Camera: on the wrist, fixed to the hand. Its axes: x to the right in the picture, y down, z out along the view.
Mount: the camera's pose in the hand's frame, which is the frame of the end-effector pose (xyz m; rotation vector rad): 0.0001 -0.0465 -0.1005 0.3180 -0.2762 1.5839
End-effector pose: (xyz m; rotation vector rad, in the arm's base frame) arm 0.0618 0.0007 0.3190 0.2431 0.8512 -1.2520
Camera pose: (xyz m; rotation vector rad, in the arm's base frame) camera -0.0233 0.0449 0.2636 0.7788 0.0332 0.1105
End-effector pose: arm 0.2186 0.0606 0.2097 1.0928 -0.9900 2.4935
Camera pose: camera 0.1841 0.1624 0.1833 -0.3192 0.8983 -1.5469
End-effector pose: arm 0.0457 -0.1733 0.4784 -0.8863 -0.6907 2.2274
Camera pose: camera 0.1365 -0.1194 0.4451 0.6839 -0.3589 -2.2652
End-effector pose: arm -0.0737 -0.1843 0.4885 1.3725 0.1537 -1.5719
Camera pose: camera -0.0395 -0.0961 0.4309 0.9328 -1.1269 -0.3725
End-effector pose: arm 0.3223 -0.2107 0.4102 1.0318 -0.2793 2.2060
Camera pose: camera 0.2927 -0.1307 0.3396 -0.8630 0.6829 -1.9489
